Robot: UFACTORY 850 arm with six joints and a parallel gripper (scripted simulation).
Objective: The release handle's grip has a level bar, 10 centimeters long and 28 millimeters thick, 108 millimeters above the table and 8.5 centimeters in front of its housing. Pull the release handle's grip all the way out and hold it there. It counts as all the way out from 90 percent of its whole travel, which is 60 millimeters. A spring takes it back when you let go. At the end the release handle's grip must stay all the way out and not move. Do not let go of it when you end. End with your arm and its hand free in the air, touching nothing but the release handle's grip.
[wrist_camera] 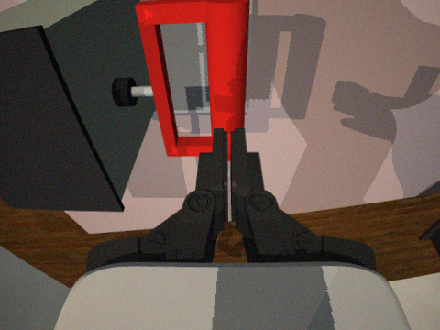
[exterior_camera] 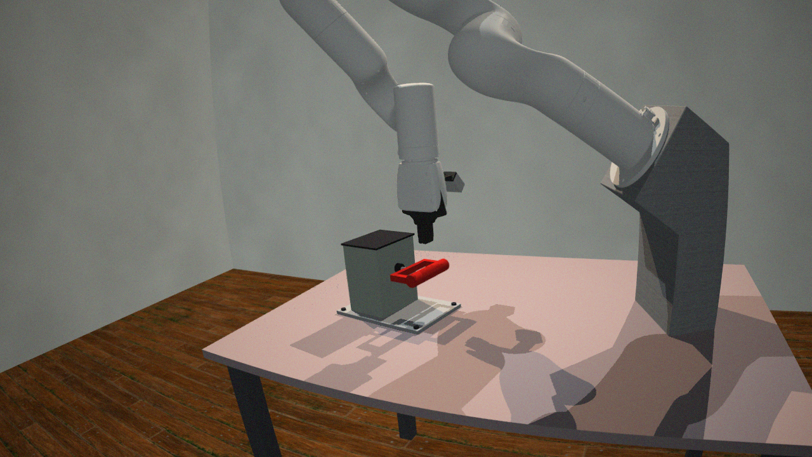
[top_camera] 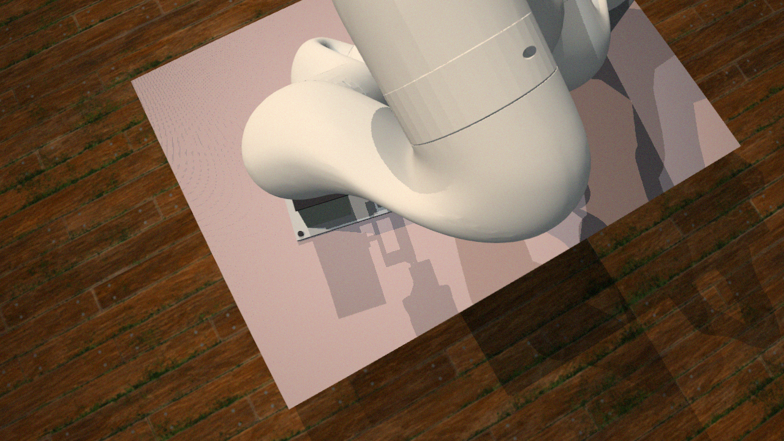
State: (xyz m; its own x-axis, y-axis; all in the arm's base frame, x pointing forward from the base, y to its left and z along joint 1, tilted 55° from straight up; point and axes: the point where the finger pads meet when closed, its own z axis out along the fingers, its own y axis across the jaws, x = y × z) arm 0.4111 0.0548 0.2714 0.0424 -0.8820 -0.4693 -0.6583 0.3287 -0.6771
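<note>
The base plate is 100 mm ahead of my hand, 10 mm to the left of it and 190 mm below it.
</note>
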